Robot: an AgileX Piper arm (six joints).
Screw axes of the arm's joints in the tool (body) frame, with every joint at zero. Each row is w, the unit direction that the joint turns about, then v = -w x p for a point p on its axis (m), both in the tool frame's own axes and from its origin. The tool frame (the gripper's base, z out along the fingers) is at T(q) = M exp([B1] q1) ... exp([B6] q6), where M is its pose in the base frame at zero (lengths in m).
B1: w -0.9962 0 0.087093 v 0 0.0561 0
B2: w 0 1 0 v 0.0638 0 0.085
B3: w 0 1 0 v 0.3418 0 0.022
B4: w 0 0 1 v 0 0 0
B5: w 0 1 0 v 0.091 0 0
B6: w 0 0 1 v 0 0 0
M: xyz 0.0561 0 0.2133 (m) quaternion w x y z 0.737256 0 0.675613 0
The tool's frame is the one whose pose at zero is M.
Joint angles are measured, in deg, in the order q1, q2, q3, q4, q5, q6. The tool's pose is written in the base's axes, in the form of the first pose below.
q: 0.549, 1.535, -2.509, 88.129, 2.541, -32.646
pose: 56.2 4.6 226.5 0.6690 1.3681 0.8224
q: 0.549, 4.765, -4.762, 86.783, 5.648, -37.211
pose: 59.8 9.5 236.1 0.5627 1.4326 0.7748
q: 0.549, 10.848, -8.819, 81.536, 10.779, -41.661
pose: 68.4 17.5 251.2 0.3881 1.5417 0.6966
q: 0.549, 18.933, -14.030, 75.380, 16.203, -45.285
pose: 83.2 25.4 267.3 0.2098 1.6637 0.6226
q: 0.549, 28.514, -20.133, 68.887, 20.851, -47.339
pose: 105.7 31.2 282.3 0.0575 1.7880 0.5600
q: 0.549, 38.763, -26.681, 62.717, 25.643, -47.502
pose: 134.3 36.3 292.8 -0.0656 1.9183 0.5328
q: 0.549, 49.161, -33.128, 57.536, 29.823, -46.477
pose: 167.3 39.8 296.6 -0.1486 2.0487 0.5301
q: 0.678, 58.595, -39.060, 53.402, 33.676, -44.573
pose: 199.2 42.9 294.4 -0.2010 2.1699 0.5496
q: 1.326, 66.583, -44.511, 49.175, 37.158, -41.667
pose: 227.0 46.9 289.3 -0.2434 2.2795 0.5716
